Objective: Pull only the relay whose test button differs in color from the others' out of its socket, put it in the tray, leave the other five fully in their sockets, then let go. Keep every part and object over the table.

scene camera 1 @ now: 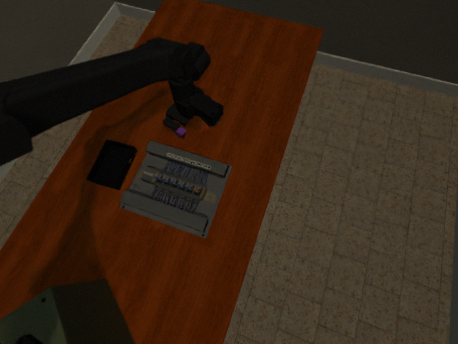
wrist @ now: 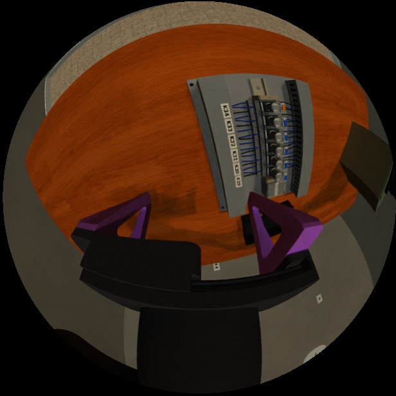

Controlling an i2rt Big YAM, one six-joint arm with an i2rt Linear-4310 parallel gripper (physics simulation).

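Frame: origin at the arm's base, x ahead, y left, z up, level; millimetres.
Seen in the pictures: gripper, fingertip midpoint: [scene camera 1: 191,126].
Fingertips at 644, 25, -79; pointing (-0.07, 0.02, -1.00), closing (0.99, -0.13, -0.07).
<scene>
Offsets run from my fingertips to a thing's top centre, as dx, dy, dz. "pt": to the spot under its first point. Level surfaces: height alone.
The relay with the orange test button {-149, -80, -100} [scene camera 1: 196,190] [wrist: 273,107] sits in its socket at the K34 end of the row, the right end in the scene view and the top in the wrist view. The other five relays {-159, +3, -100} [scene camera 1: 173,184] [wrist: 275,150] have blue buttons and stand in their sockets beside it. The black tray [scene camera 1: 103,184] [wrist: 247,231] lies left of the relay panel in the scene view and is partly hidden behind a finger in the wrist view. My gripper [scene camera 1: 181,132] [wrist: 198,197] is open and empty, above the table beyond the panel's label side, apart from the relays.
The grey relay panel {pt -270, -36, -127} [scene camera 1: 167,217] [wrist: 214,130] has raised wire ducts on both sides of the relays, and blue wires run to the sockets. A box-like object [scene camera 1: 92,312] [wrist: 367,160] stands at the lower left in the scene view. The wooden table {dz -170} [scene camera 1: 165,270] [wrist: 135,120] has its long right edge beyond the panel.
</scene>
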